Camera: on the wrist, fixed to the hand. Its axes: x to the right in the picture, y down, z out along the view.
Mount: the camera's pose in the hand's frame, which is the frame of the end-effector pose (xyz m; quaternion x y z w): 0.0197 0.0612 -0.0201 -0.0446 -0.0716 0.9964 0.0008
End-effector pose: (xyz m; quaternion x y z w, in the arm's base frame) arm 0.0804 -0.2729 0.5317 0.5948 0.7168 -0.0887 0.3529
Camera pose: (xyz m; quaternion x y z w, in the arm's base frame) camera 0.1275 -0.2294 0.5523 0.6926 -0.6134 0.3410 0.1665
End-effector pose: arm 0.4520 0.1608 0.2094 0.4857 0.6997 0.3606 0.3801
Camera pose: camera 0.4544 0.1933 0.2684 -0.7065 0.5267 -0.3755 0.2872
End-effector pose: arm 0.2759 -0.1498 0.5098 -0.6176 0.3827 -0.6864 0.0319
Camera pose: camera 0.2275 -0.1934 0.4926 0.3303 0.6440 0.0925 0.6838
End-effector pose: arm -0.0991 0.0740 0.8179 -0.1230 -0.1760 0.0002 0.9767
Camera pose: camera -0.0711 0.1294 0.7917 0.2190 -0.0525 -0.9742 0.0175
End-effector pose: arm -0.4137 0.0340 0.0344 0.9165 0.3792 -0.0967 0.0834
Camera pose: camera -0.3542 0.0092 0.0540 0.3679 -0.9146 0.0343 0.1644
